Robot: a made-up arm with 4 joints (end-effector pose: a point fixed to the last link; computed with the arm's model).
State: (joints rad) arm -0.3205 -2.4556 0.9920 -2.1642
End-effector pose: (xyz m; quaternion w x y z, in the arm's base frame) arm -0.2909 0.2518 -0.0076 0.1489 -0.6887 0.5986 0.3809
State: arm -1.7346 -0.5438 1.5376 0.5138
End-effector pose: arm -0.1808 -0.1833 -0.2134 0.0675 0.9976 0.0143 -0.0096
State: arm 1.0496 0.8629 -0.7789 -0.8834
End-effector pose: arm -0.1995 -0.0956 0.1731 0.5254 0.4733 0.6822 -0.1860
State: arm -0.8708 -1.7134 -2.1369 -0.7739
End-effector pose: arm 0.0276 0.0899 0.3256 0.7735 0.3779 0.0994 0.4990
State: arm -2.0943 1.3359 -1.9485 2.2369
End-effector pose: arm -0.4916 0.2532 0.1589 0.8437 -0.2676 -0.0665 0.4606
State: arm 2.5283 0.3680 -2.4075 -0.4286
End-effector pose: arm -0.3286 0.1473 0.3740 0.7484 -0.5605 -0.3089 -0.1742
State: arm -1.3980 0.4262 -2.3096 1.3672
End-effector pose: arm -0.4734 -0.0831 0.2873 0.8087 0.2963 -0.3175 0.3968
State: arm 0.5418 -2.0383 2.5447 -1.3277
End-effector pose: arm -0.0172 0.2431 0.5768 0.3020 0.3332 0.2905 0.8446
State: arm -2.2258 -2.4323 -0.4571 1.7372
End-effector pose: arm -0.2228 -0.2034 0.2150 0.5550 0.3362 -0.0674 -0.7579
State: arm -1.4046 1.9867 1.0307 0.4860
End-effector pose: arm -0.2902 0.1914 -0.2195 0.2207 -0.2991 0.9223 -0.1057
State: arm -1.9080 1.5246 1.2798 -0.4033
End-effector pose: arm -0.2885 -0.1098 -0.2113 0.0591 0.8400 -0.4987 0.2057
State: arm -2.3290 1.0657 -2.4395 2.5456
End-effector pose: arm -0.6503 0.0739 0.1181 0.5861 -0.3389 -0.1539 0.7197
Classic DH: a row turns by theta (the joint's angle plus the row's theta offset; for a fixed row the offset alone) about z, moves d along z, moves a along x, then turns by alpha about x. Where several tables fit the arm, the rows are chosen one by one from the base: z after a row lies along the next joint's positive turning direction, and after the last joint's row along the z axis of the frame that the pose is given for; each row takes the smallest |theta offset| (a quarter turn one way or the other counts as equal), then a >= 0, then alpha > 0; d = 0 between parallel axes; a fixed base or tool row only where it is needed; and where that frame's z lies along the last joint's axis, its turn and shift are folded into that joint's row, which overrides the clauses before.
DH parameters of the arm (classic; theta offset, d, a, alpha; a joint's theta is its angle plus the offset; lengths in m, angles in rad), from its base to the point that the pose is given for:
base (fixed): 1.5708 0.1967 0 1.5708
joint 1: 1.5708 -0.2544 0.0716 1.5708
joint 2: 0 0.1625 -0.1089 1.5708
joint 3: -1.5708 0.091 0.0219 -1.5708
joint 4: -0.9677 0 -0.1322 0
tool (fixed): 2.5385 0.2689 0 0

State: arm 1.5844 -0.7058 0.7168 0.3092
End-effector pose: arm -0.2877 -0.1006 0.5968 0.8899 0.3680 -0.2000 -0.1807
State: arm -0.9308 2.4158 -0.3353 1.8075
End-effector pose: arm -0.0020 0.1398 0.1304 0.6445 0.5277 0.5481 -0.0755
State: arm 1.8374 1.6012 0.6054 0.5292
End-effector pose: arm -0.1968 -0.2053 0.5511 0.3721 0.4526 0.1320 0.7996
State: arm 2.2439 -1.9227 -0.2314 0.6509
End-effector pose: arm -0.4030 -0.0976 0.3769 0.3989 0.3723 -0.5886 -0.5965
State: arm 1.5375 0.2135 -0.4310 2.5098
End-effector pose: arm -0.4454 -0.2426 0.2385 0.1178 0.3434 -0.7590 0.5405
